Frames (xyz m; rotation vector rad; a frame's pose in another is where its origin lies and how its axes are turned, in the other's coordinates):
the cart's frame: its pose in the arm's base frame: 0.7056 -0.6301 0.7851 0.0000 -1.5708 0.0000
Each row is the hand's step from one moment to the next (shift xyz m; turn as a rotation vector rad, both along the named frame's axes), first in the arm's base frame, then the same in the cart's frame.
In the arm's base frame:
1: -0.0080 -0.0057 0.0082 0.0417 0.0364 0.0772
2: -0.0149 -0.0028 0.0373 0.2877 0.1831 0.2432
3: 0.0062 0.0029 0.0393 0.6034 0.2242 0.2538
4: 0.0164 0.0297 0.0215 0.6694 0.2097 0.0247
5: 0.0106 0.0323 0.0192 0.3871 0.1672 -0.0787
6: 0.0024 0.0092 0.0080 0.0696 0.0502 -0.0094
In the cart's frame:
1: 0.0082 -0.0057 0.0080 0.0772 0.0364 -0.0417
2: 0.0373 -0.0028 0.0149 0.2432 0.1831 -0.2877
3: 0.0393 0.0029 -0.0062 0.2538 0.2242 -0.6034
4: 0.0215 0.0297 -0.0164 0.0247 0.2097 -0.6694
5: 0.0192 0.0323 -0.0106 -0.0787 0.1672 -0.3871
6: 0.0080 0.0092 -0.0024 -0.0094 0.0502 -0.0696

